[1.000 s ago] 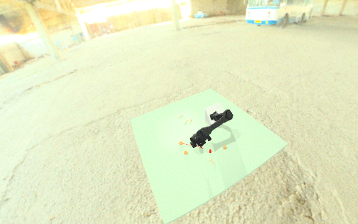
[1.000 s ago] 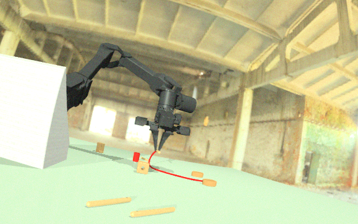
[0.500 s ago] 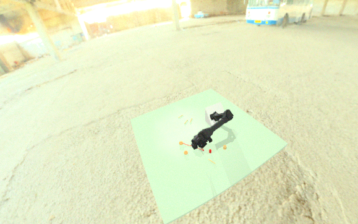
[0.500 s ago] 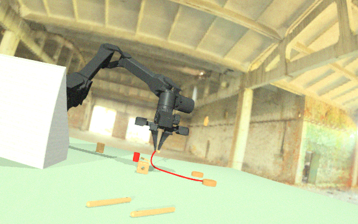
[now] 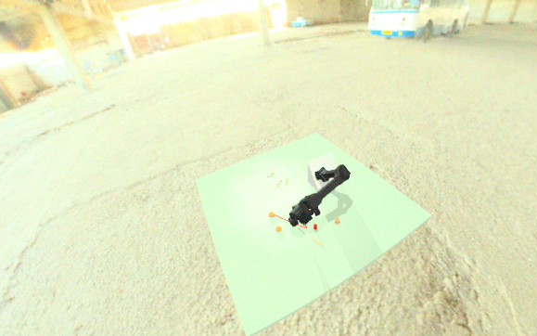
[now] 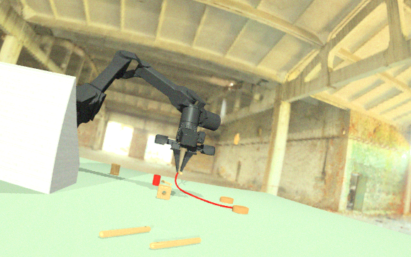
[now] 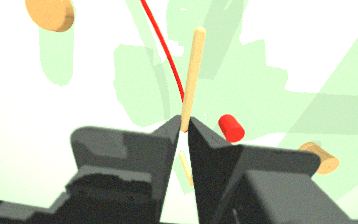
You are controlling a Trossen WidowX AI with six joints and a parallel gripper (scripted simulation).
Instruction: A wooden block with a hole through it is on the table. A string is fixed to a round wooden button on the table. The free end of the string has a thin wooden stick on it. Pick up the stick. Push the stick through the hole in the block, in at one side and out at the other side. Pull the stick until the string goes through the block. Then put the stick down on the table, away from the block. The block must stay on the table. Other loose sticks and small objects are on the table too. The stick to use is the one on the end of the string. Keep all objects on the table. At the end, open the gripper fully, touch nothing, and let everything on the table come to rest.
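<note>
My gripper tip is 60 mm past the red cylinder, 40 mm above it and 20 mm to the right of it. Also, from my gripper tip: wooden cylinder 210 mm behind, 40 mm to the left, 40 mm below; then thin wooden stick 20 mm to the right; then wooden block 180 mm to the right, 40 mm below, 30 mm behind.
</note>
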